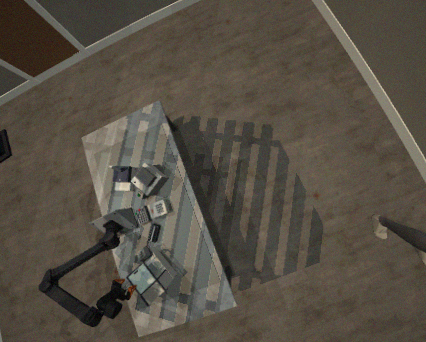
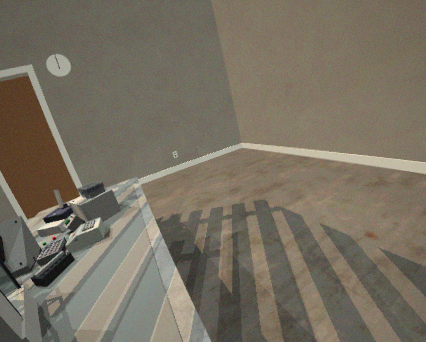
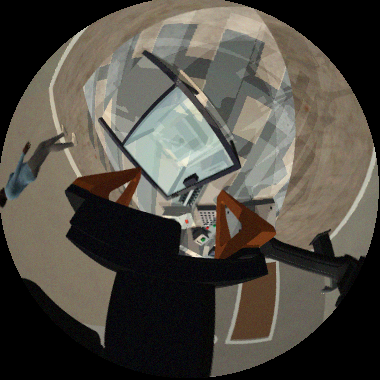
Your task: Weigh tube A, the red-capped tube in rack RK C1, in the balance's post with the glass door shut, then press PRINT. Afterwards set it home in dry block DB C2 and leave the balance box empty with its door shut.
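Places are measured from the arm's base along level axes (x ahead, y left, z up), in millimetres.
Pixels of known places: gripper, fingertip midpoint: [image 1: 130, 282] [image 3: 180, 182]; arm's base at its link origin: [image 1: 113, 225].
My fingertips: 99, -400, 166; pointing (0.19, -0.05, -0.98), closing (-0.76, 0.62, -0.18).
Note:
For each thing: its top centre in the pictures, then the offset to it from my fingertips, as dx, dy, dz. "spot": a spot on its surface instead.
- small dark handle at a spot on its surface: [image 3: 190, 179] spot: +12, +28, -51
- black slotted rack at its top centre: [image 3: 188, 196] [image 2: 49, 262] [image 1: 152, 233] +137, +207, -225
- pale keypad device at its top centre: [image 3: 177, 223] [image 2: 81, 226] [image 1: 156, 209] +255, +360, -203
- larger grey device at its top centre: [image 2: 78, 190] [image 3: 184, 259] [image 1: 138, 183] +273, +577, -83
The balance box [image 1: 142, 277] [image 3: 175, 135] stands near one end of the table, with glass in a dark frame and a small dark handle [image 3: 190, 179]. I cannot tell whether its door is shut, and no tube can be made out inside. My gripper [image 1: 127, 285] [image 3: 180, 182] is open and empty, above the table's edge beside the box. A grey block with a grid of holes [image 1: 142, 215] [image 2: 52, 250] [image 3: 207, 216] has small red and green spots beside it. A black slotted rack [image 1: 154, 233] [image 2: 52, 269] [image 3: 189, 195] lies between it and the box. Labels and PRINT are unreadable.
A pale keypad device [image 1: 160, 207] [image 2: 90, 228] stands beside the grid block. A larger grey device [image 1: 150, 180] [image 2: 100, 204] and a dark blue one [image 1: 121, 175] [image 2: 59, 214] stand farther along. A tilted grey panel [image 1: 120, 218] [image 2: 19, 245] stands by the arm's base. A person [image 3: 30, 172] is on the floor.

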